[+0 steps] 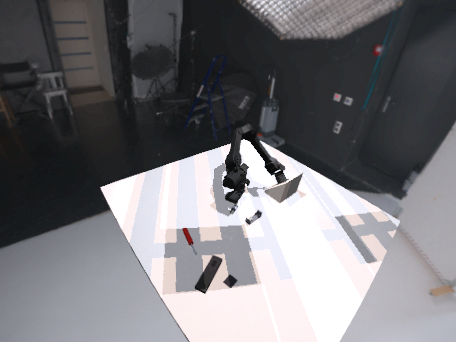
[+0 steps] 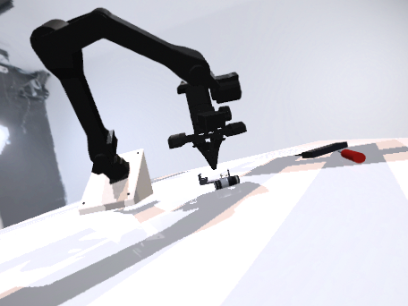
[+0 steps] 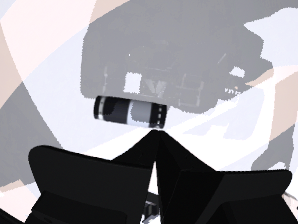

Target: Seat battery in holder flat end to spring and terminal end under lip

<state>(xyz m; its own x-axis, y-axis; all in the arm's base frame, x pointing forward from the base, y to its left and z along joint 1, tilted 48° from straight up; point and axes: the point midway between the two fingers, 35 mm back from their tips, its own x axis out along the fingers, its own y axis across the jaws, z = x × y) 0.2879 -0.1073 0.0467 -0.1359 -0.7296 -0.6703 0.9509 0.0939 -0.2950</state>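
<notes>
Right now the silver battery is 4 cm below my gripper tip, 2 cm ahead of it and 1 cm to the left of it. Round my gripper tip: red-handled screwdriver (33 cm ahead, 4 cm below, 1 cm to the left); dark square (33 cm ahead, 26 cm to the left, 5 cm below); long black bar (37 cm ahead, 18 cm to the left, 3 cm below).
</notes>
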